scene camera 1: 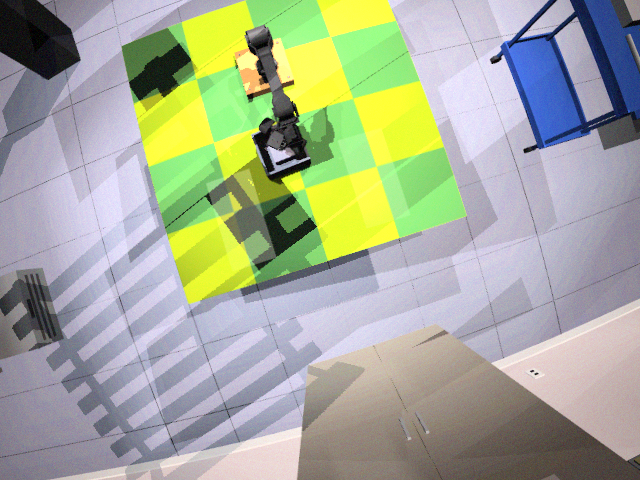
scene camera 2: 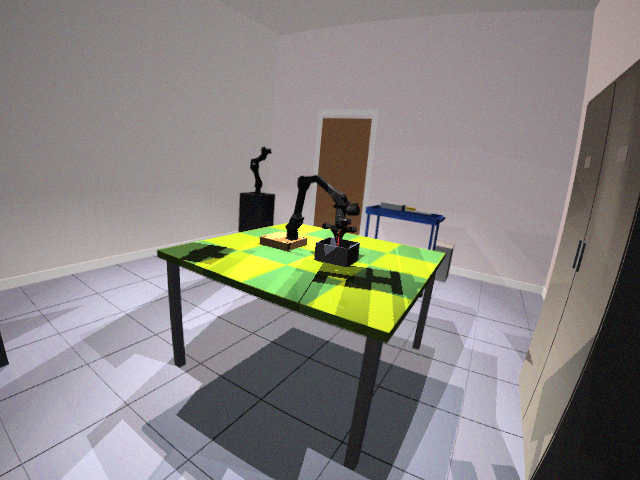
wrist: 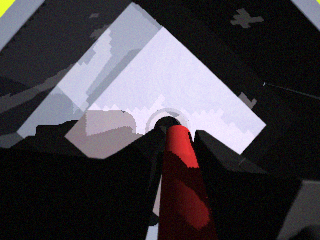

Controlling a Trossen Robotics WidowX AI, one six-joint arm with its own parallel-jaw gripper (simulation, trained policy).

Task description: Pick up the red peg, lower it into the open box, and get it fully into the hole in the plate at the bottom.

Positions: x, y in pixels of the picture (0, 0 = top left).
Scene:
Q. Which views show the dark box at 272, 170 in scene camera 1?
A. Scene camera 1, scene camera 2 and the wrist view: all of them.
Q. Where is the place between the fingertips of my gripper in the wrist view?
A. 179, 137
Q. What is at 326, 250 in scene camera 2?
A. A dark box.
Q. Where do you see a dark box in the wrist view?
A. At 63, 63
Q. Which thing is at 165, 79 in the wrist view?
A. A plate.

